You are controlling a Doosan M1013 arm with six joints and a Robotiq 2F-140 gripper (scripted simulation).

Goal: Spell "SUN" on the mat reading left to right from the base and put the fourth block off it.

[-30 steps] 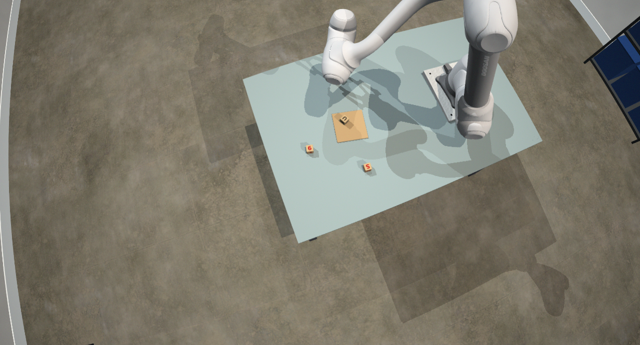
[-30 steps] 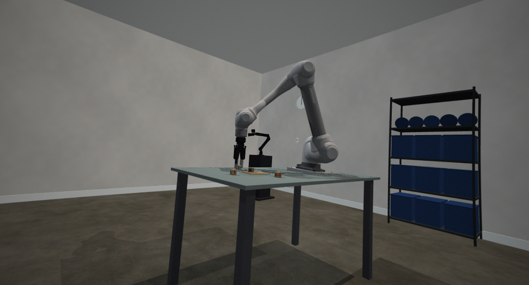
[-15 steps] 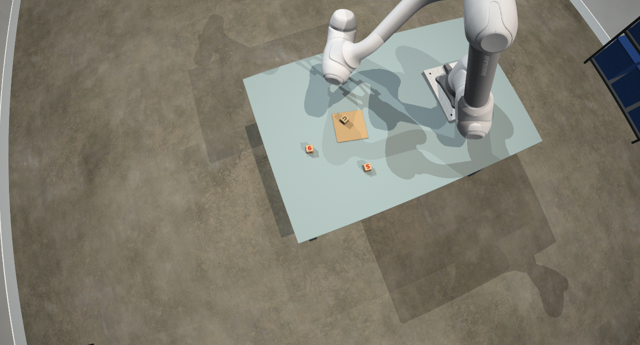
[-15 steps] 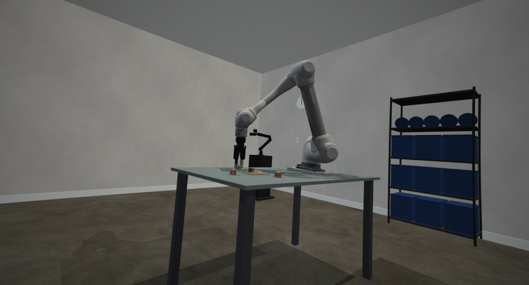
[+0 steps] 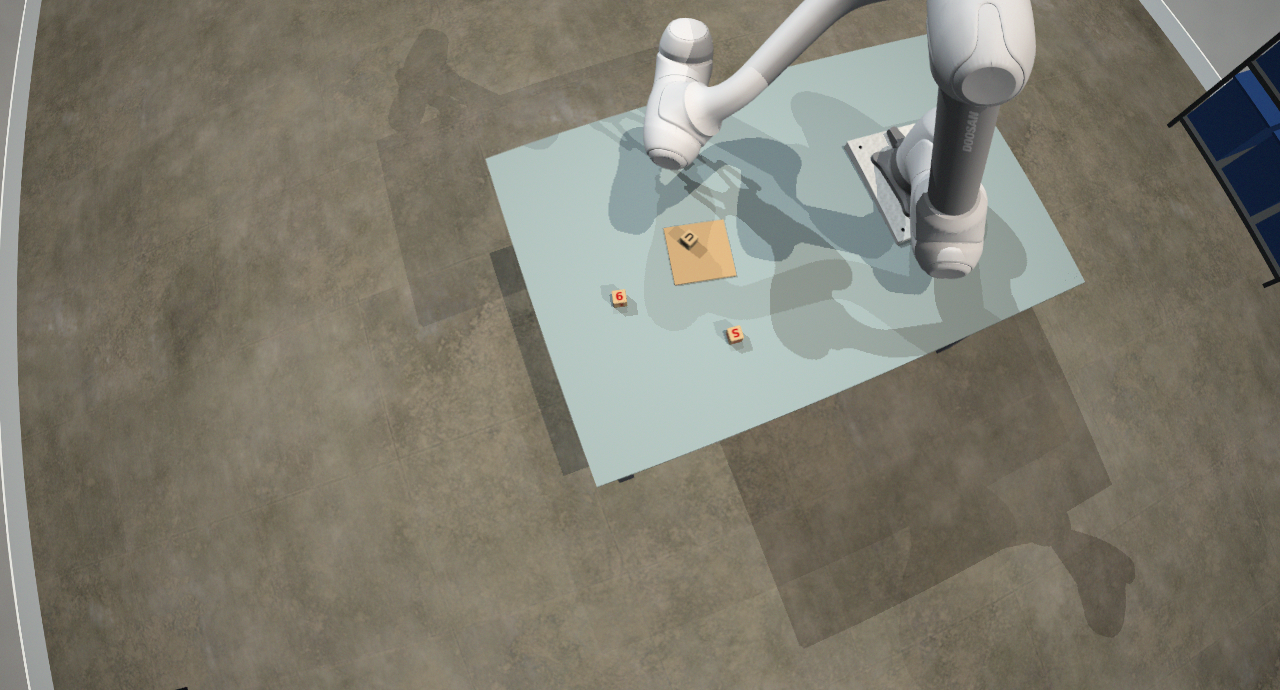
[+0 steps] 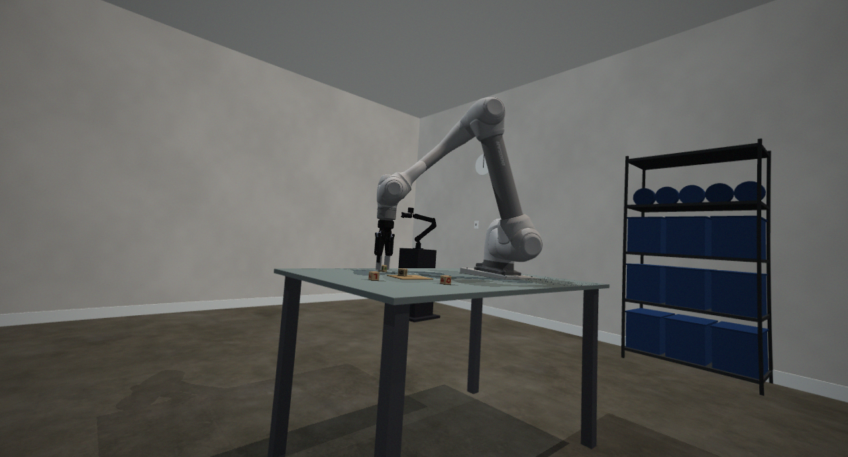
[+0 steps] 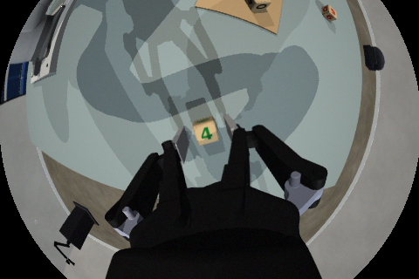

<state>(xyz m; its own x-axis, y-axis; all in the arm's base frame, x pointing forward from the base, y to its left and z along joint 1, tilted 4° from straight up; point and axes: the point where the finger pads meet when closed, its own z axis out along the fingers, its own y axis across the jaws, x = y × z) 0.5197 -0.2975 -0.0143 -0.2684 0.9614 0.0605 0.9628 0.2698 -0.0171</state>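
The N block lies 2 cm below my hand. The rest, counted from my hand: S block: 46 cm to the left, 9 cm ahead, 2 cm below; mat: 25 cm to the left, 7 cm ahead, 4 cm below; 6 block: 28 cm ahead, 27 cm to the left, 2 cm below.
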